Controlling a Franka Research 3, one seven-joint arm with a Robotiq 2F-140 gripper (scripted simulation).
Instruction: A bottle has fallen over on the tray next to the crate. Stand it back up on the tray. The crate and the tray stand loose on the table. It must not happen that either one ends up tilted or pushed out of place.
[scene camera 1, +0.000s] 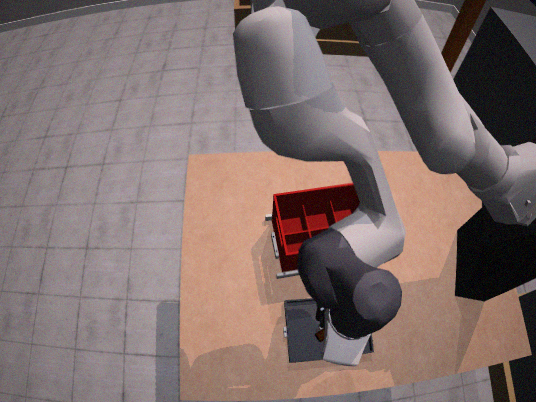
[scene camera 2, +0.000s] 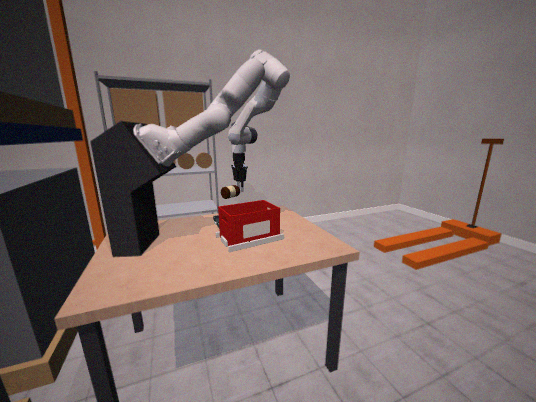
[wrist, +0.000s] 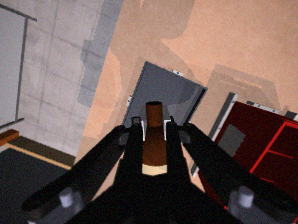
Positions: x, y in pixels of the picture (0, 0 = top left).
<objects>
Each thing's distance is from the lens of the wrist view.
my gripper (wrist: 154, 113): 22 cm
bottle (wrist: 154, 147): 19 cm
grey tray (wrist: 182, 96): 40 cm
The marked spots on the bottle and the grey tray are 24 cm apart.
</objects>
